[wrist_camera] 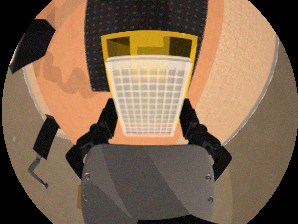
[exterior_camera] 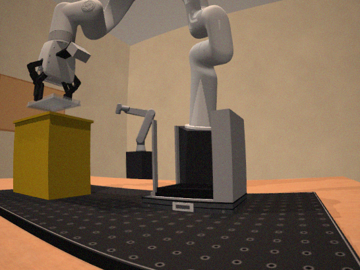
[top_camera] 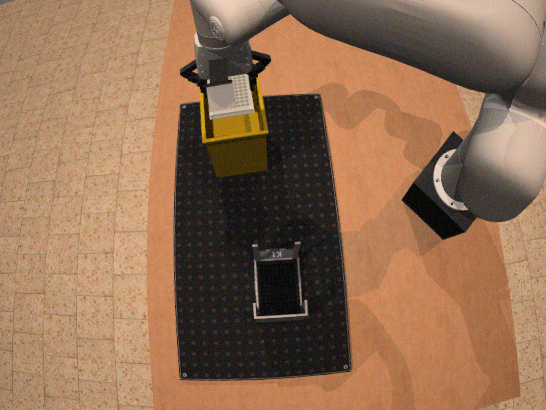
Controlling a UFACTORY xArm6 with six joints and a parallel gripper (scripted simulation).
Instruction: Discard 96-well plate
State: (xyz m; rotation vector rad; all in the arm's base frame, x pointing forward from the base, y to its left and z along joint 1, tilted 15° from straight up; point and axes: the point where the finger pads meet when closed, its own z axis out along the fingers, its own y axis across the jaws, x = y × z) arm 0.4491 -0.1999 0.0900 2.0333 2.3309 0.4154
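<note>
Now: hand 150 mm above the yellow bin W1. Also, from my hand: white 96-well plate (10 mm below); dark plate (100 mm behind, 360 mm to the left, 210 mm below).
</note>
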